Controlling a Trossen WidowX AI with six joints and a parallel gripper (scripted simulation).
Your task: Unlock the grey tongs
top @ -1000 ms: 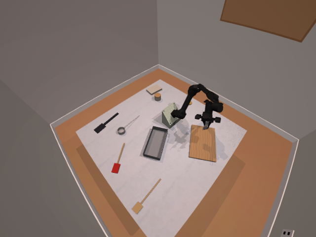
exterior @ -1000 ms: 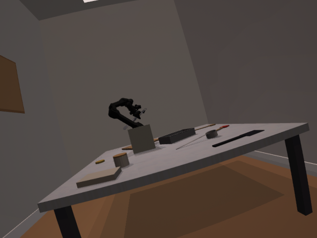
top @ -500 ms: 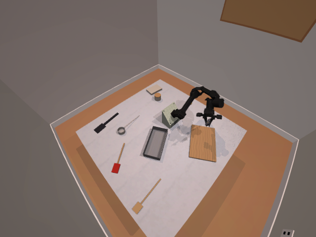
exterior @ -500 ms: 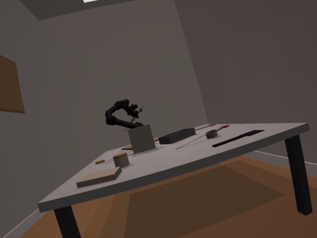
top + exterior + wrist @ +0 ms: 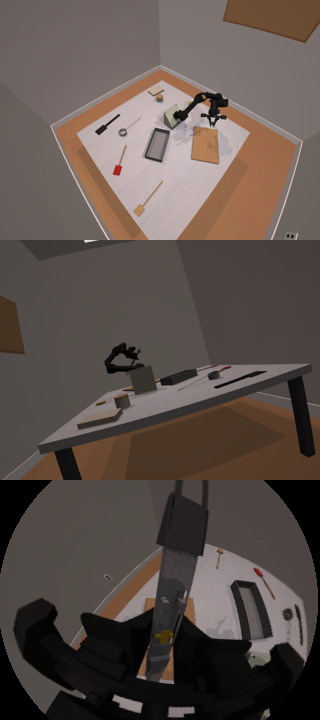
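Now: the wooden board 2 cm behind my gripper tip, 2 cm to the left of it and 27 cm below it. Round my gripper tip: flat block 32 cm behind, 86 cm to the right, 27 cm below; then yellow disc 39 cm behind, 36 cm to the right, 27 cm below; then cork-topped jar 21 cm behind, 71 cm to the right, 24 cm below.
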